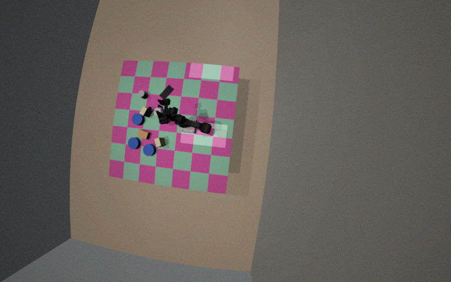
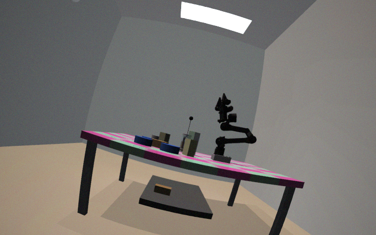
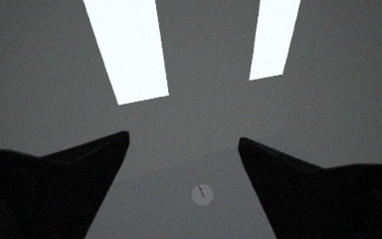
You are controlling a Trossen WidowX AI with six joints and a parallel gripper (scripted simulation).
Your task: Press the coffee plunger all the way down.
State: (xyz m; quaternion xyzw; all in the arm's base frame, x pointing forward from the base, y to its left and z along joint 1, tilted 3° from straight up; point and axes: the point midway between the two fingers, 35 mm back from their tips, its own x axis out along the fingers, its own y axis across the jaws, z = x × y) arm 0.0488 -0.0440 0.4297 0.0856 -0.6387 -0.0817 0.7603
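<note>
Now: gripper tip 370 mm above the coffee press, 180 mm short of it and 70 mm to the left of it. Round my gripper tip: dark platform (820 mm below, 190 mm ahead, 80 mm to the left); then grey cylinder (470 mm below, 390 mm ahead, 280 mm to the right); then flat black slab (500 mm below, 280 mm to the right, 150 mm ahead).
</note>
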